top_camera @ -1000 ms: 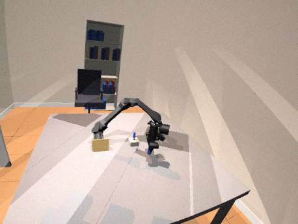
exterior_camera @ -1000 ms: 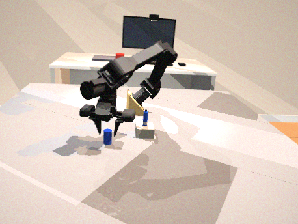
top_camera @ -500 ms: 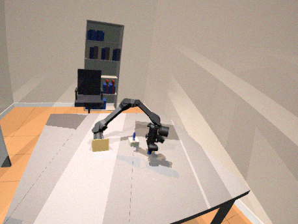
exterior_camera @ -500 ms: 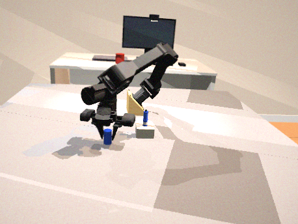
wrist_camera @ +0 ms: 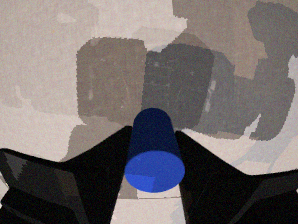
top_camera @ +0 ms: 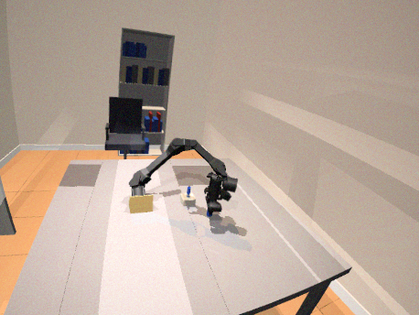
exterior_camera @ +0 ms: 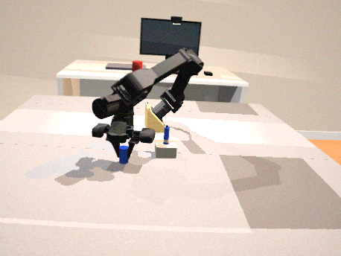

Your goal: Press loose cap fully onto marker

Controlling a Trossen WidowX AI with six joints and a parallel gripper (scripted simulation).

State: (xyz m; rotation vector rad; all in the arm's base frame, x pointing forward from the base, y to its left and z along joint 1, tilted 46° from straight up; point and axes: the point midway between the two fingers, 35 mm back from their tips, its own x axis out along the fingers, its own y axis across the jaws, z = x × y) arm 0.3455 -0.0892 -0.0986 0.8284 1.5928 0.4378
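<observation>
The blue marker lies 7 cm behind my gripper tip, 14 cm to the left of it and 6 cm above it. The rest, counted from my gripper tip: pale holder block 7 cm behind, 14 cm to the left; blue cap 1 cm above.
</observation>
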